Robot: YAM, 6 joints.
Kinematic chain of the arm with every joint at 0, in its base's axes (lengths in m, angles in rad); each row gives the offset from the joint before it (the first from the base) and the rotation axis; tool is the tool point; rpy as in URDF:
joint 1: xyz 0 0 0.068 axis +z
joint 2: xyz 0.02 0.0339 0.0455 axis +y
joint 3: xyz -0.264 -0.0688 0 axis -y
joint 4: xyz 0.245 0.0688 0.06 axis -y
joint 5: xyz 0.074 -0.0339 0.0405 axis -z
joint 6: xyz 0.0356 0 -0.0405 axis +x
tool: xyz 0 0 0 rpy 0 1.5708 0
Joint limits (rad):
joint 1: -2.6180..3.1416
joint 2: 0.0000..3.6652
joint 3: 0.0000..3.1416
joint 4: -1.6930..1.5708
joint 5: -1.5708..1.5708
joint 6: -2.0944..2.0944
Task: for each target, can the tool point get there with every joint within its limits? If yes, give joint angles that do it. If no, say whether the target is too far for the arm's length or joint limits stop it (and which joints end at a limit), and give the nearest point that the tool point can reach.
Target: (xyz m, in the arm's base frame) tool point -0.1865 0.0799 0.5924
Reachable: yes | joints 2.6714 1.2272 1.6027 0.5367 -0.3834 -0.0391
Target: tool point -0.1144 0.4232 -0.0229
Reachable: yes | joints 1.8908 2.5457 1.4476 -0.1220 0.7600 0.9515
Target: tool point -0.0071 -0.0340 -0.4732
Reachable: no: joint limits stop it (at a limit: joint 2) | nearest point -0.0193 -0.0926 -0.3459 | short by 0.141 m
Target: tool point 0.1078 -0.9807 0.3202
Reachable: no: too far | nearest point 0.0691 -0.6282 0.2444 | short by 0.363 m
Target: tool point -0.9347 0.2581 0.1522
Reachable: no: too far | nearest point -0.6220 0.1718 0.1390 | short by 0.325 m
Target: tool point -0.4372 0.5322 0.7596
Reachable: no: too far | nearest point -0.2984 0.3632 0.5483 | short by 0.304 m
